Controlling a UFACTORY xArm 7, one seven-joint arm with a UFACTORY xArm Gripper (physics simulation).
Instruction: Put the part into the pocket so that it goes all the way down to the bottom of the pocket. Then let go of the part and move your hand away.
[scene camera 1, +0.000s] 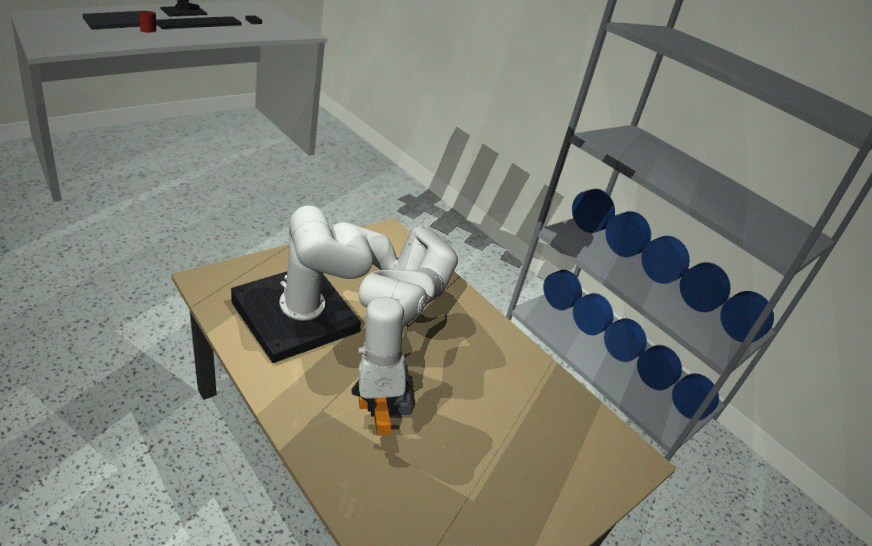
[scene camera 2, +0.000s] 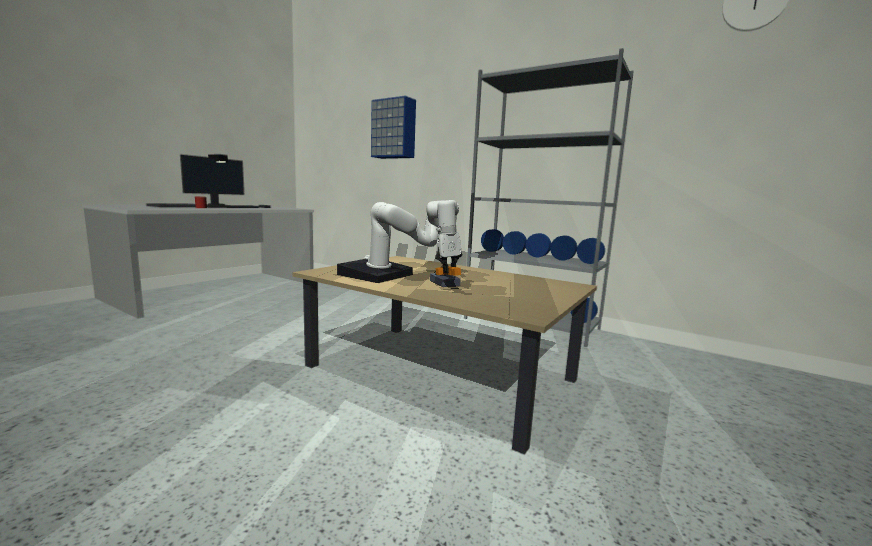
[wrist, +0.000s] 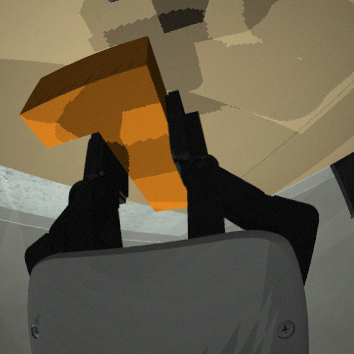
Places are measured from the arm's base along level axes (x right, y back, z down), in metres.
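Pixels of known places: gripper, fingertip midpoint: (scene camera 1: 380, 411) (scene camera 2: 449, 272) (wrist: 144, 118); arm's base at its link origin: (scene camera 1: 302, 304) (scene camera 2: 379, 265).
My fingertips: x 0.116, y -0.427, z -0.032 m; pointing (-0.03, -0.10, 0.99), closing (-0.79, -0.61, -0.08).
Note:
For each thing: its top centre in the pictures, then the offset to it from my fingertips. Level surfaces: height alone.
- orange part at its top centre: (wrist: 129, 185) (scene camera 1: 375, 406) (scene camera 2: 448, 265) dx +0.019, dy +0.001, dz -0.032 m
- dark blue-grey block at its top centre: (scene camera 1: 392, 383) (scene camera 2: 445, 275) dx -0.115, dy +0.067, dz +0.042 m
- wooden table at its surface level: dz +0.079 m
The orange part (scene camera 1: 382, 422) (scene camera 2: 459, 271) (wrist: 142, 122) is an angular block with a wide head and a narrower stem. My gripper (scene camera 1: 373, 406) (scene camera 2: 449, 270) (wrist: 144, 118) is shut on the stem, one black finger on each side, and the head sticks out past the left finger in the wrist view. The part looks held above the table. A dark blue-grey block (scene camera 1: 406, 403) (scene camera 2: 443, 281), which seems to be the one with the pocket, sits on the table close to the gripper, partly hidden behind it in scene camera 1. The pocket's opening cannot be made out.
The wooden table (scene camera 1: 547, 443) (scene camera 2: 501, 302) carries the arm's black base plate (scene camera 1: 257, 321) (scene camera 2: 350, 270) behind the gripper. A grey shelf rack (scene camera 1: 701, 418) (scene camera 2: 474, 160) with blue round items stands beyond the table. A desk (scene camera 1: 289, 42) (scene camera 2: 109, 237) stands farther off.

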